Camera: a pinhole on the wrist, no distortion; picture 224 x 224 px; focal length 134.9 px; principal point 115.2 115.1 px. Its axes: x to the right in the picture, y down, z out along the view. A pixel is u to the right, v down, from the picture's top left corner.
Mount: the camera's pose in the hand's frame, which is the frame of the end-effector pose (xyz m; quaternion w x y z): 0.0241 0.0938 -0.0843 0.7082 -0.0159 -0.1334 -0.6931
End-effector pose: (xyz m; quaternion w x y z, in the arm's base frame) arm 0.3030 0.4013 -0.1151 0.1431 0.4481 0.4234 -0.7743
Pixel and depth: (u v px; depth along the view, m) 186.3 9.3 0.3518
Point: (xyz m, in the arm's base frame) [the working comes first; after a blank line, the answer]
In the camera's frame: 0.1854 -0.2759 0.3518

0.3158 0.1728 0.2073
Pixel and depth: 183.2 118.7 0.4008
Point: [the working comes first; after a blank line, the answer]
In the camera's frame: 0.2020 0.0107 0.4008

0.1101 0.1369 0.0043
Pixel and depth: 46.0 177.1 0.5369
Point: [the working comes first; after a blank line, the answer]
In the camera's frame: -0.2754 0.2468 0.5369

0.2575 -0.1869 -0.4148
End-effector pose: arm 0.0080 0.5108 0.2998 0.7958 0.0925 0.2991 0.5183
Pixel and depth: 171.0 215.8 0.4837
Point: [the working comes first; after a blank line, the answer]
In the camera's frame: 0.2001 0.3611 0.4837

0.3596 0.8592 0.5796
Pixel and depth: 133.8 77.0 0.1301
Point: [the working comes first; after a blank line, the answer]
In the camera's frame: 0.0179 -0.0367 0.1301

-0.0577 0.5328 0.3905
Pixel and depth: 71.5 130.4 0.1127
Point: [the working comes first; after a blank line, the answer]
In the camera's frame: -0.0365 0.0128 0.1127

-0.0943 0.5978 0.3782
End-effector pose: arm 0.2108 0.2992 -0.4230 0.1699 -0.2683 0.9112 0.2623
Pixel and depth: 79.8 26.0 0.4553
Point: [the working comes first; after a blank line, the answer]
In the camera's frame: -0.1195 -0.3007 0.4553

0.3670 0.8091 -0.3781
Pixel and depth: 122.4 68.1 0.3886
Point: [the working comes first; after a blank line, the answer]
In the camera's frame: 0.0207 -0.1354 0.3886

0.3098 0.6310 -0.5063
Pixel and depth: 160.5 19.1 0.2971
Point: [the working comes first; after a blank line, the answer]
In the camera's frame: 0.0998 -0.2114 0.2971

0.4004 0.5358 -0.4505
